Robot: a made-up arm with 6 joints. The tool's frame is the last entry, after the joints. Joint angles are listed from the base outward. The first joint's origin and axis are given. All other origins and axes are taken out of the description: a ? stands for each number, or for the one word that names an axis. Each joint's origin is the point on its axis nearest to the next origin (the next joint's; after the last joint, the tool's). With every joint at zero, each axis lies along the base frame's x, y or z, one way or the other. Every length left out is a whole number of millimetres.
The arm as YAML. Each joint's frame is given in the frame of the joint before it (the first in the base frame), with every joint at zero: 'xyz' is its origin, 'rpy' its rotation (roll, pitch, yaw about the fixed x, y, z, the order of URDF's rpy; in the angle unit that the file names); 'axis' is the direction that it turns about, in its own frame. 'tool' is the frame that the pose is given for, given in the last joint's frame.
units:
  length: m
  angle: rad
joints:
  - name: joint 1
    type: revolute
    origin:
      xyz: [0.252, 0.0, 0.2]
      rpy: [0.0, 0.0, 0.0]
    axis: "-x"
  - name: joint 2
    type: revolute
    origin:
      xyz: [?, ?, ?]
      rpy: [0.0, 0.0, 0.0]
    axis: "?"
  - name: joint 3
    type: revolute
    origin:
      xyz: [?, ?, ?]
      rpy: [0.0, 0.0, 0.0]
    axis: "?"
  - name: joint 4
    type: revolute
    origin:
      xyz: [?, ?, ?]
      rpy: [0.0, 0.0, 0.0]
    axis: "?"
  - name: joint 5
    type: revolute
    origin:
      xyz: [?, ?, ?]
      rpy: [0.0, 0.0, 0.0]
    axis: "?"
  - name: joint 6
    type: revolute
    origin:
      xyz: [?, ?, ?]
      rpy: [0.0, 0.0, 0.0]
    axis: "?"
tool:
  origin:
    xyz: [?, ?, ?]
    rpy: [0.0, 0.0, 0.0]
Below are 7 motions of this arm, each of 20 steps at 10 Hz.
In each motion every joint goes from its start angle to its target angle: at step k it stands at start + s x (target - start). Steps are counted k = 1, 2, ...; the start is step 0. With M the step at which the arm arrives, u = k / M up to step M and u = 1 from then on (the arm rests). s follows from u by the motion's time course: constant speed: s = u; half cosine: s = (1 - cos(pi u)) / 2; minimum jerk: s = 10 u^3 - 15 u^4 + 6 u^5.
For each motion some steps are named. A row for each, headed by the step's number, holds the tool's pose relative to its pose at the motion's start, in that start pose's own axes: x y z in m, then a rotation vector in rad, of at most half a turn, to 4 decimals.
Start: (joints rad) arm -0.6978 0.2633 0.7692 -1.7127 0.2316 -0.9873
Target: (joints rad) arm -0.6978 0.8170 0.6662 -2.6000 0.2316 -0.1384
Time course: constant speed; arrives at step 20
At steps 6, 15, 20:
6: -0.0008 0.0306 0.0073 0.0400 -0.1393 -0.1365
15: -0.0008 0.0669 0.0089 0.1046 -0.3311 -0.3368
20: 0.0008 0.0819 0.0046 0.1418 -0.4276 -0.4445

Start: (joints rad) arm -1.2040 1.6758 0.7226 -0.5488 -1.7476 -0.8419
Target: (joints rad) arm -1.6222 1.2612 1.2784 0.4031 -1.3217 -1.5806
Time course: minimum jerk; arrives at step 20
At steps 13, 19, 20:
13: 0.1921 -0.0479 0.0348 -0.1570 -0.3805 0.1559
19: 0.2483 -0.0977 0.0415 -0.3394 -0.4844 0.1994
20: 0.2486 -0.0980 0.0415 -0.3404 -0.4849 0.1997

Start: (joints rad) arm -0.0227 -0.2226 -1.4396 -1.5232 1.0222 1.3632
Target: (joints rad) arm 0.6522 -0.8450 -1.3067 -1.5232 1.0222 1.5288
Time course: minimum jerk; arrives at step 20
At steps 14, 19, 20:
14: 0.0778 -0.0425 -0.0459 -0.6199 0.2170 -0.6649
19: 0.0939 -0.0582 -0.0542 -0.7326 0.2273 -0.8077
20: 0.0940 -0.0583 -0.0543 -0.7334 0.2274 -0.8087

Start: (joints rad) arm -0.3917 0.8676 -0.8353 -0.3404 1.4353 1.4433
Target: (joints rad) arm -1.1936 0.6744 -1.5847 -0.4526 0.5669 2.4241
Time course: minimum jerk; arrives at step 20
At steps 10, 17, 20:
10: 0.1484 0.0801 -0.0004 -0.4303 0.0514 -1.1845
17: 0.2865 0.0631 0.0311 -0.7838 0.1867 -2.2426
20: 0.2927 0.0603 0.0342 -0.8033 0.2001 -2.2982

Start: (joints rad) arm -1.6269 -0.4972 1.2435 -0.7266 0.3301 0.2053
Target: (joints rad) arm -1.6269 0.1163 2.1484 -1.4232 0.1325 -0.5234
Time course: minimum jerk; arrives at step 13
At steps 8, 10, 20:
8: -0.1203 -0.1303 0.1642 0.1854 0.9353 0.9298
10: -0.0956 -0.1707 0.2242 0.4175 1.1983 1.1827
20: -0.0783 -0.1867 0.2438 0.5361 1.2974 1.2792

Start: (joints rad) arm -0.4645 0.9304 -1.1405 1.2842 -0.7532 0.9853
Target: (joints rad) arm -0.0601 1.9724 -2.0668 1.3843 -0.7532 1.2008
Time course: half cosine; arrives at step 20
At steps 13, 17, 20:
13: 0.1650 -0.2944 0.2116 -0.0349 0.6429 0.5772
17: 0.2929 -0.3594 0.2293 -0.1380 0.7440 0.8240
20: 0.3284 -0.3699 0.2307 -0.1692 0.7600 0.8887

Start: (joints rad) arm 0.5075 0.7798 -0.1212 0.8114 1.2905 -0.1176
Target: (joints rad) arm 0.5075 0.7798 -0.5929 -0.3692 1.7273 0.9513
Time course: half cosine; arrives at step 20
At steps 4, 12, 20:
4: 0.0151 0.0179 0.0222 0.1164 -0.0186 -0.1048
12: 0.1434 0.0372 0.1949 0.8343 0.0498 -0.8404
20: 0.2317 -0.0518 0.2920 1.2979 0.2564 -1.3373

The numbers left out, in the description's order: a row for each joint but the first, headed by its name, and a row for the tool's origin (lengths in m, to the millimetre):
joint 2: xyz 0.0 0.084 -0.008, axis -z
joint 3: xyz 0.064 -0.106 0.0, axis -x
joint 4: xyz 0.0 0.074 0.135, axis -z
joint 5: xyz -0.037 0.169 0.0, axis -y
joint 6: xyz -0.079 0.0 -0.191, axis -z
tool: xyz -0.062 0.052 0.0

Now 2 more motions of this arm.
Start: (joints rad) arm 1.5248 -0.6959 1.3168 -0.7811 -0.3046 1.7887
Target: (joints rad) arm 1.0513 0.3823 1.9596 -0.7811 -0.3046 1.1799
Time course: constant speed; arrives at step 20
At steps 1, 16, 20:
1: -0.0064 -0.0044 0.0063 -0.0498 0.0222 0.0121
16: -0.0532 -0.0892 0.1753 -0.6702 0.5510 0.5186
20: -0.0348 -0.1151 0.2364 -0.7691 0.7292 0.7482

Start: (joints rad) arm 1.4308 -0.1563 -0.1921 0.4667 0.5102 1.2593
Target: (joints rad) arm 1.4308 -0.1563 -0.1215 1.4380 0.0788 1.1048
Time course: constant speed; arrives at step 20
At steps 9, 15, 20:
9: 0.0254 0.0434 -0.0455 -0.2275 -0.1284 -0.3217
15: 0.0494 0.0739 -0.0701 -0.3513 -0.1665 -0.5598
20: 0.0750 0.1008 -0.0871 -0.4299 -0.1704 -0.7697

